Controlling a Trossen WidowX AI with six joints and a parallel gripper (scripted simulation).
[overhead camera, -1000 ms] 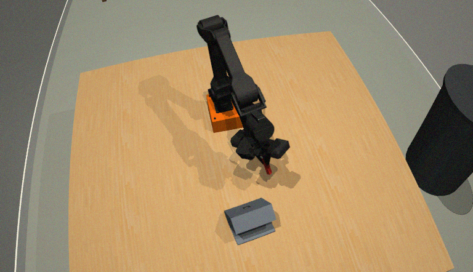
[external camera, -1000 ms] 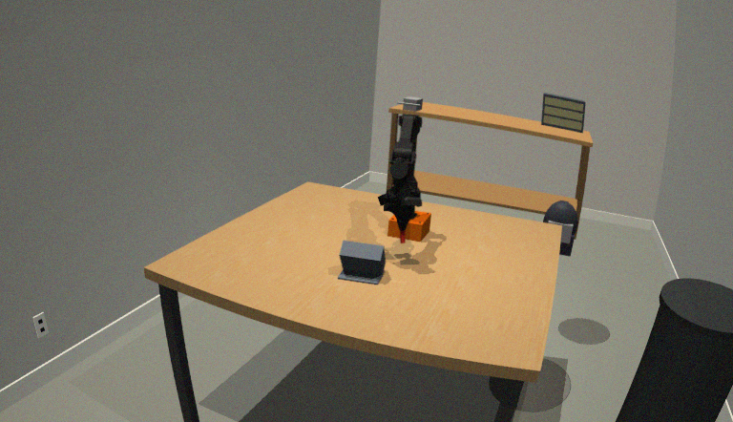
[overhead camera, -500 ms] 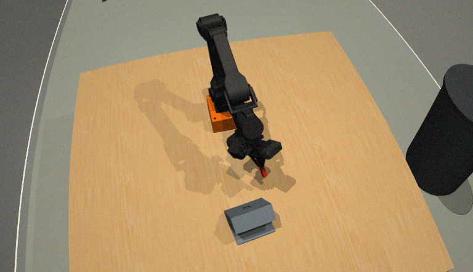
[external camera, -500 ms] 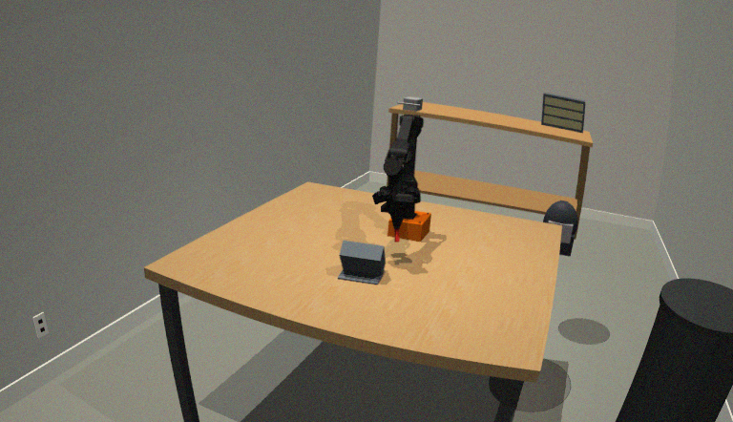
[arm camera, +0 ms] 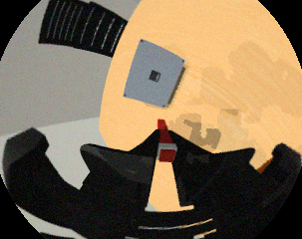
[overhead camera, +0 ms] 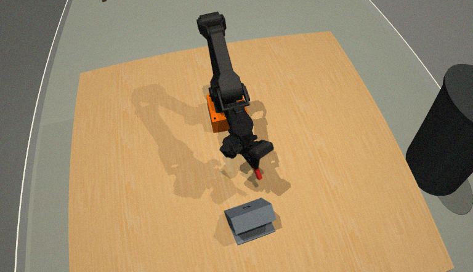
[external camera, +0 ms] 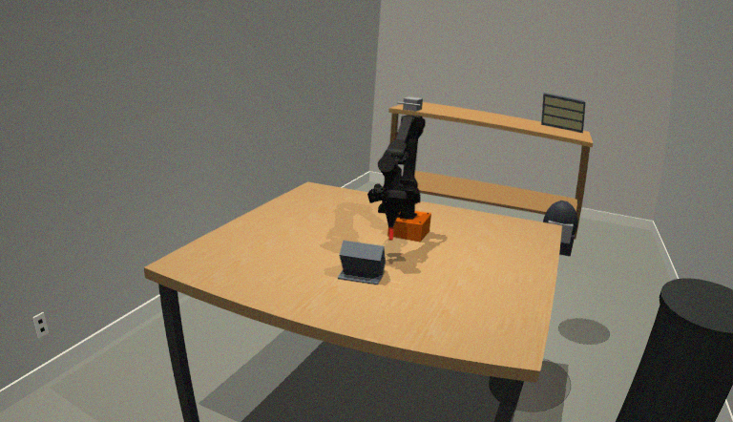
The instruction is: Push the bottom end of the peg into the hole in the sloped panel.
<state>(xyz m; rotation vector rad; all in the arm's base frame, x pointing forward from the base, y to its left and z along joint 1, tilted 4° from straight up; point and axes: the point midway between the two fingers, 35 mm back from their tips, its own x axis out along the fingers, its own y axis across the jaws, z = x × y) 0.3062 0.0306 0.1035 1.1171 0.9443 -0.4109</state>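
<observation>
My gripper tip is 12 cm short of the grey sloped panel, 8 cm above it and 5 cm to the left of it. Round my gripper tip: red peg 1 cm behind, 1 cm above.
</observation>
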